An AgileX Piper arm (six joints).
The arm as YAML. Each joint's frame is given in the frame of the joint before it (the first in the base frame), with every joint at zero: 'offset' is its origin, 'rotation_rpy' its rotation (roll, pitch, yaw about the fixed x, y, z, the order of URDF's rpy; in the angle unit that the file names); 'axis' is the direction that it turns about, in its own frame. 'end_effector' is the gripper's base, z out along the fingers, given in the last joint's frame.
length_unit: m
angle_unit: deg
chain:
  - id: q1
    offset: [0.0, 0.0, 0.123]
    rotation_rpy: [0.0, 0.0, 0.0]
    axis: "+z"
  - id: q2
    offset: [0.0, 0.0, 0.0]
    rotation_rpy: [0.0, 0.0, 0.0]
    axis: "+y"
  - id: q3
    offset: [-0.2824, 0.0, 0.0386]
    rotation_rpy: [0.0, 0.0, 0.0]
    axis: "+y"
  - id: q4
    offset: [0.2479, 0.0, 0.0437]
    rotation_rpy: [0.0, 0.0, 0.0]
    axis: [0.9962, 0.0, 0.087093]
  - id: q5
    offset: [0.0, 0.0, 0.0]
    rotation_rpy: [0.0, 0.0, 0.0]
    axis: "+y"
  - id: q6
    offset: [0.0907, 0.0, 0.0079]
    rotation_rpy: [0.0, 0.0, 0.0]
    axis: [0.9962, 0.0, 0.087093]
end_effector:
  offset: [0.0, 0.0, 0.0]
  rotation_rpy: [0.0, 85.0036, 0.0]
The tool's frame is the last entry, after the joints.
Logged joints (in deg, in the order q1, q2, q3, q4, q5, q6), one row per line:
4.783 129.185 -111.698 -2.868 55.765 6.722
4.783 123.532 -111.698 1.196 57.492 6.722
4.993 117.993 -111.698 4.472 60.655 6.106
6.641 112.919 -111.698 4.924 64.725 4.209
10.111 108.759 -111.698 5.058 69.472 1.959
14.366 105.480 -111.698 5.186 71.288 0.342
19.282 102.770 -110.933 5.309 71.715 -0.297
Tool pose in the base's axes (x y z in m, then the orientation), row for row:
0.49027 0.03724 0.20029 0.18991 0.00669 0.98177 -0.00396
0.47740 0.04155 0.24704 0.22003 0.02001 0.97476 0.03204
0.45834 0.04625 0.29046 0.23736 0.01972 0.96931 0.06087
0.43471 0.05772 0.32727 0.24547 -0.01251 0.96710 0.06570
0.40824 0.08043 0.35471 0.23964 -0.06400 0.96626 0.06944
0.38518 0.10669 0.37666 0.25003 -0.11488 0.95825 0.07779
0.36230 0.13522 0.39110 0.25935 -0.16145 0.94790 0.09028
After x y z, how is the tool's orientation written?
As a quaternion, w x y z.
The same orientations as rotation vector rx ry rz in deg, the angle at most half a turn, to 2 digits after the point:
1.08 158.10 -0.64
3.17 154.46 5.08
3.10 152.21 9.56
-1.96 151.22 10.27
-10.04 151.55 10.89
-17.92 149.48 12.13
-25.07 147.16 14.02

